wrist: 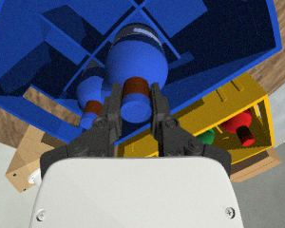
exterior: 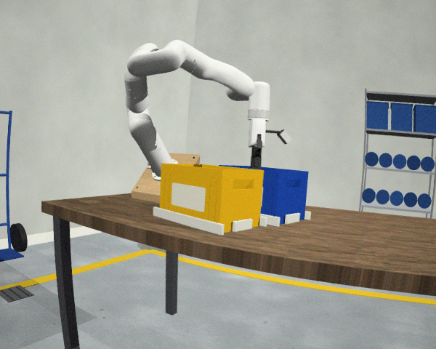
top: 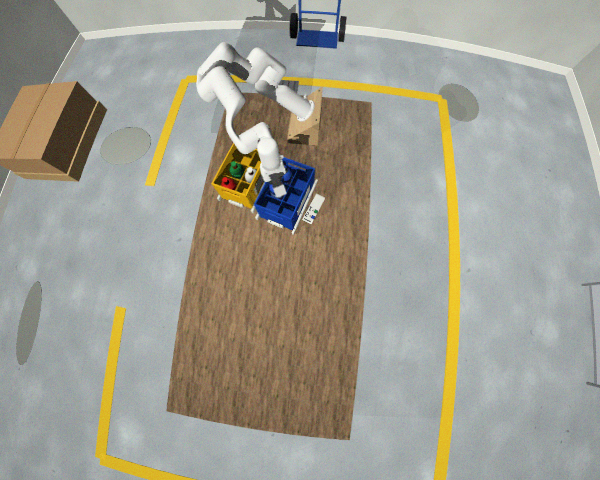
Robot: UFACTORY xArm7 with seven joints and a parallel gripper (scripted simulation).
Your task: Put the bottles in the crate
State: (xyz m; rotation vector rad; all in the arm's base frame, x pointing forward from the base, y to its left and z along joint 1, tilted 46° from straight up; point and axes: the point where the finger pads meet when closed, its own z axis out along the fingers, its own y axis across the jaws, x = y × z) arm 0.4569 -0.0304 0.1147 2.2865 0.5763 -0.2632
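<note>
My gripper is now 70 mm above the blue-label bottle. Also, from my hand: white-label bottle (140 mm to the right, 110 mm below, 60 mm behind); blue crate (110 mm below, 40 mm to the left, 20 mm ahead); yellow crate (180 mm to the right, 110 mm below, 80 mm behind).
</note>
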